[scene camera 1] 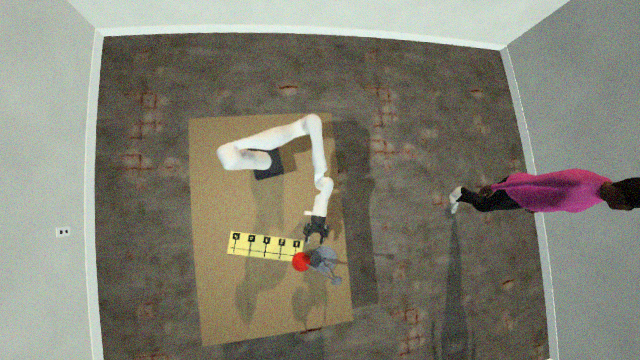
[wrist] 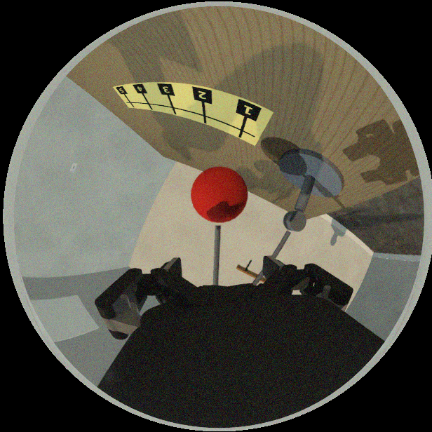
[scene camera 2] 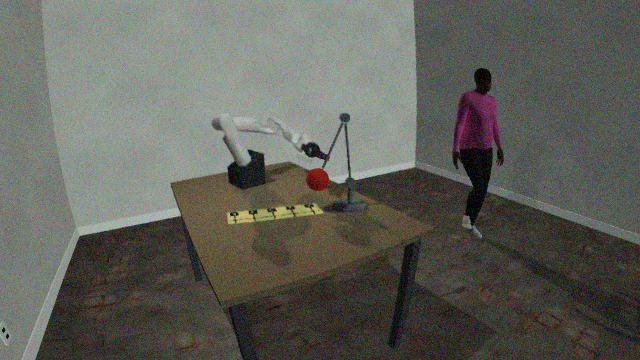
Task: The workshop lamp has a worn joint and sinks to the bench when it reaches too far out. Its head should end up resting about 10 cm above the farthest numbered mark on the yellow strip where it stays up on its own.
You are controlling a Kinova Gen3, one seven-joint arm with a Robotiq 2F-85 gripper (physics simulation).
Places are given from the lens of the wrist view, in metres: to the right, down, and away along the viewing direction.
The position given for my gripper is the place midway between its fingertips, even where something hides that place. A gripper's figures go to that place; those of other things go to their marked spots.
my gripper (wrist: 222, 266): 0.00, 0.05, 0.14
red ball head (wrist: 219, 194): 0.00, -0.03, 0.21
yellow strip (wrist: 240, 117): 0.04, -0.18, 0.22
The marked spots on the yellow strip and the red ball head are 0.16 m apart.
